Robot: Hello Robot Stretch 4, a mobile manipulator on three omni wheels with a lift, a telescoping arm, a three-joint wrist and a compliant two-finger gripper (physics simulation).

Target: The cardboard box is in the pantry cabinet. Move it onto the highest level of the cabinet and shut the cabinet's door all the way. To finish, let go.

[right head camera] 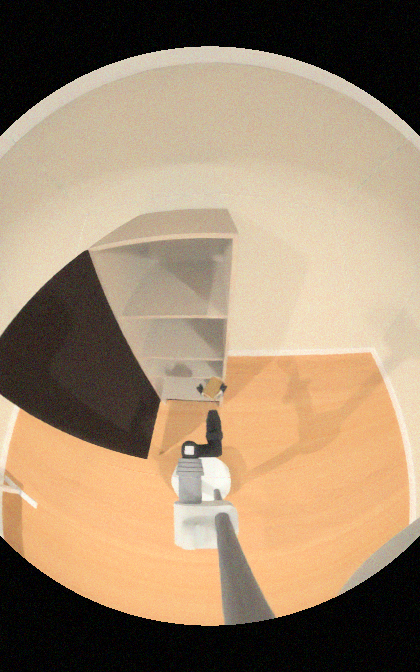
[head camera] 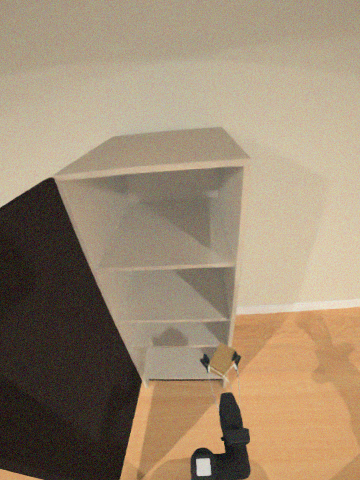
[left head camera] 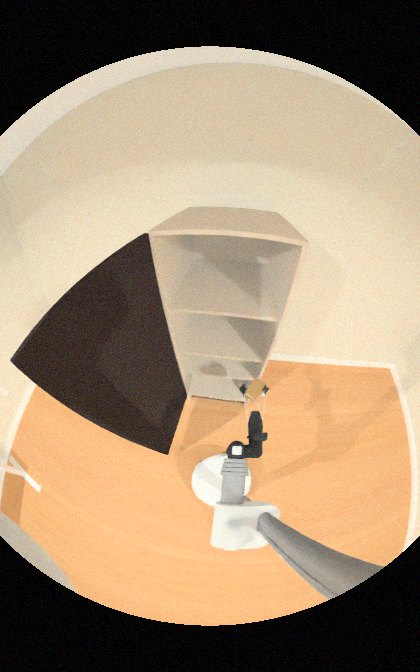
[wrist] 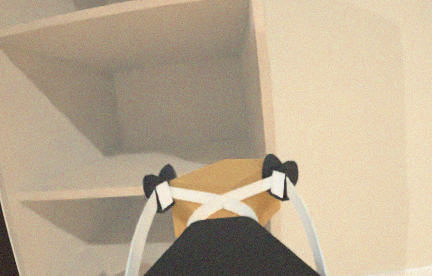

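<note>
The brown cardboard box is held between the two dark fingertips of my gripper, which is shut on it. The box is in the air in front of the cabinet's lower right part, outside the shelves. The pantry cabinet is pale, with several levels. Its dark door stands wide open on the left. In the wrist view the box's lower part is partly hidden by the white finger straps and dark gripper body.
The wooden floor extends in front and right of the cabinet. The wall is behind it. A white-edged object stands at the far left. The retracted arm is below the gripper.
</note>
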